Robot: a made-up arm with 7 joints. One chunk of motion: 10 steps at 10 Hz.
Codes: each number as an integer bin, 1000 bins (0 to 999) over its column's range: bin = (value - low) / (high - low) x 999, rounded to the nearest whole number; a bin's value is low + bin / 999 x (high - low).
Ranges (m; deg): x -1.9..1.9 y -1.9..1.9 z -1.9..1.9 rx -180..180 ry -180..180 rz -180..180
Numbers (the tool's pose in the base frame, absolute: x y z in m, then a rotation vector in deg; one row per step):
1: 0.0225 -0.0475 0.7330 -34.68 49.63 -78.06
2: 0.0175 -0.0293 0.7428 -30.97 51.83 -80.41
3: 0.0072 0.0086 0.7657 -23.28 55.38 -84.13
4: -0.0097 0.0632 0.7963 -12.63 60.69 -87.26
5: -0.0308 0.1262 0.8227 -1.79 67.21 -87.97
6: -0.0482 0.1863 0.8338 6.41 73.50 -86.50
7: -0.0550 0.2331 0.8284 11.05 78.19 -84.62
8: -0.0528 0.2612 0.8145 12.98 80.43 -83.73
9: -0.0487 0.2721 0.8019 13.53 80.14 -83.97
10: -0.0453 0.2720 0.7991 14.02 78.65 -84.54
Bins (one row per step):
1: 505 487 692 403 637 283
2: 504 492 695 414 643 276
3: 501 502 701 435 653 266
4: 497 516 709 464 668 257
5: 491 533 716 495 686 255
6: 487 548 719 517 703 259
7: 485 561 717 530 716 265
8: 486 568 714 536 723 267
9: 487 571 710 537 722 266
10: 488 571 710 538 718 265

